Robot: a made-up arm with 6 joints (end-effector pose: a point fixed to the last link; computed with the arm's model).
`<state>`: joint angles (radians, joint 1 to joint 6).
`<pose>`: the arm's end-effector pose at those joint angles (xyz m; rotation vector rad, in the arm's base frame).
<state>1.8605 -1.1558 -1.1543 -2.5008 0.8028 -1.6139</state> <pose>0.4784 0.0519 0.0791 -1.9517 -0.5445 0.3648</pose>
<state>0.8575 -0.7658 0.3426 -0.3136 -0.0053 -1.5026</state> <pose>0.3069 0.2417 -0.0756 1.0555 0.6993 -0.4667</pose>
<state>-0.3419 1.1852 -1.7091 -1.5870 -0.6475 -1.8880</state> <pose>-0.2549 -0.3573 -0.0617 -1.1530 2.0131 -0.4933</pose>
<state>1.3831 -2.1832 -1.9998 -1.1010 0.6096 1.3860</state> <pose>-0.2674 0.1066 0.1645 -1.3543 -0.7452 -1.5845</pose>
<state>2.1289 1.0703 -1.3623 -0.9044 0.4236 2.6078</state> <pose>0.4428 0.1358 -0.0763 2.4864 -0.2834 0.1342</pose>
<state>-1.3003 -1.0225 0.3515 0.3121 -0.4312 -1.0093</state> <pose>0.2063 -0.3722 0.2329 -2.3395 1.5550 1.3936</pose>
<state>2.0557 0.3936 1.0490 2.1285 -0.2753 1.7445</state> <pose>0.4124 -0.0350 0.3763 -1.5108 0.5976 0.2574</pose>
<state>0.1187 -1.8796 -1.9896 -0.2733 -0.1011 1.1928</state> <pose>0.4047 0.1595 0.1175 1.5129 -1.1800 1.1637</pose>
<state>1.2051 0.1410 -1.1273 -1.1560 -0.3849 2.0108</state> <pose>-0.1258 -0.2281 -0.1166 0.4036 -1.9454 -1.2793</pose>
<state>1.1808 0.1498 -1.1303 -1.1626 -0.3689 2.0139</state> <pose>-0.1222 -0.2317 -0.1172 0.4129 -1.9571 -1.2700</pose>
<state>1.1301 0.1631 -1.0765 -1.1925 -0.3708 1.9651</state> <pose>-0.1166 -0.2204 -0.1289 0.4162 -1.9115 -1.3273</pose>
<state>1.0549 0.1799 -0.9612 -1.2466 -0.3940 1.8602</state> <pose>-0.1059 -0.1920 -0.1511 0.4241 -1.8025 -1.4479</pose>
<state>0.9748 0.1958 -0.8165 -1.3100 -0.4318 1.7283</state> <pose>-0.0891 -0.1539 -0.1743 0.4492 -1.6587 -1.5842</pose>
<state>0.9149 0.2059 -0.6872 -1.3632 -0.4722 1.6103</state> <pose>-0.0710 -0.1185 -0.1903 0.4870 -1.5232 -1.6897</pose>
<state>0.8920 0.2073 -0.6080 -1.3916 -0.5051 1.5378</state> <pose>-0.0604 -0.0950 -0.1973 0.5143 -1.4292 -1.7478</pose>
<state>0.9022 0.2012 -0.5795 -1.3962 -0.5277 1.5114</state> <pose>-0.0600 -0.0839 -0.1982 0.5198 -1.3793 -1.7700</pose>
